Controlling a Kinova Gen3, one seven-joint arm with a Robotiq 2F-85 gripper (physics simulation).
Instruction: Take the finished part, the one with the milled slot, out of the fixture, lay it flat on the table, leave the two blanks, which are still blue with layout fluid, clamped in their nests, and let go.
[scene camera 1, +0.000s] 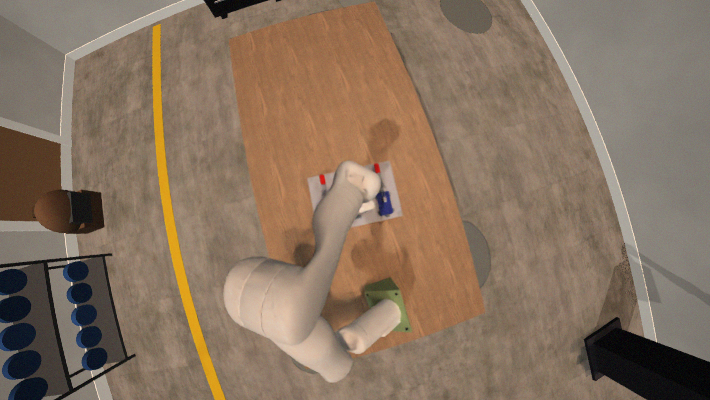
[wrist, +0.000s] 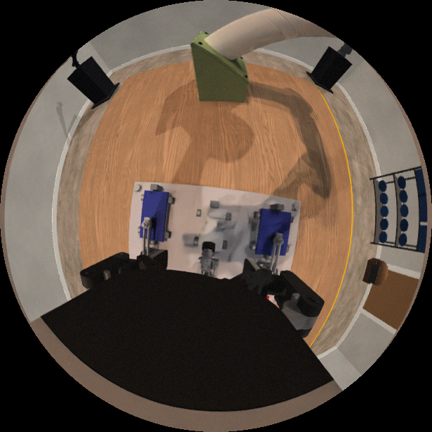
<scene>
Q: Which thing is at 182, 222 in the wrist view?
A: A fixture plate.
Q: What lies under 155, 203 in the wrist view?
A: A blue blank.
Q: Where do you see a fixture plate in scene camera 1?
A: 386, 172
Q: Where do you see the gripper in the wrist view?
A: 204, 263
</scene>
